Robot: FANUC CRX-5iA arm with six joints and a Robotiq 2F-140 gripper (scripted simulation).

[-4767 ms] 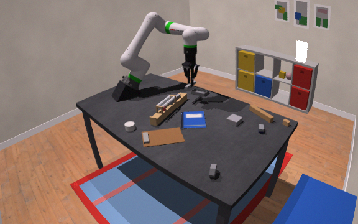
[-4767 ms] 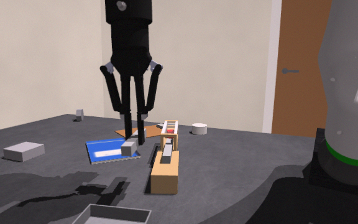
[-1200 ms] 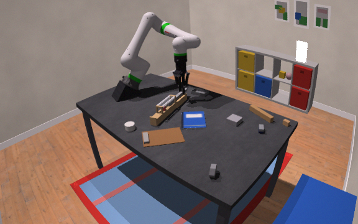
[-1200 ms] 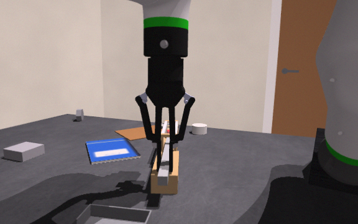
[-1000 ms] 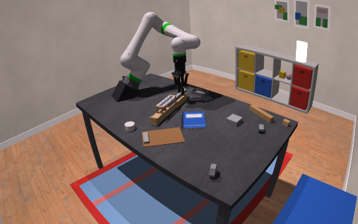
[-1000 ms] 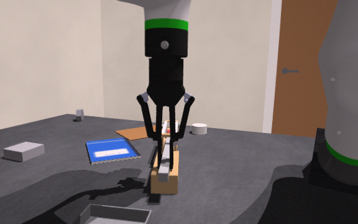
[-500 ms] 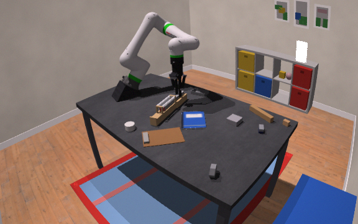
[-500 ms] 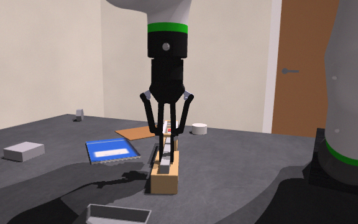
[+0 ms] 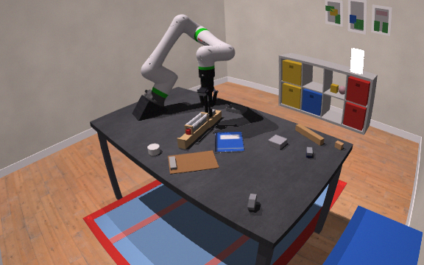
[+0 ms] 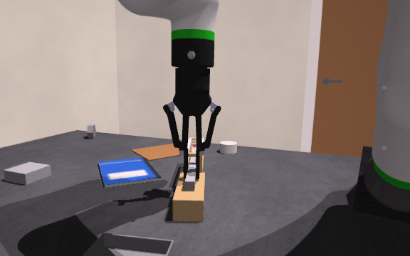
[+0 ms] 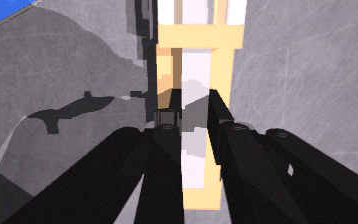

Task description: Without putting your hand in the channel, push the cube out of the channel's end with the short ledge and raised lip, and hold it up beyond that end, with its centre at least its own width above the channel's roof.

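The red cube lies 200 mm to the right of my hand, 110 mm ahead of it and 30 mm below it. Also, from my hand: wooden channel 120 mm to the right, 70 mm ahead, 30 mm below; then tray 260 mm to the left, 80 mm below, 50 mm behind; then pale grey stick 30 mm below.
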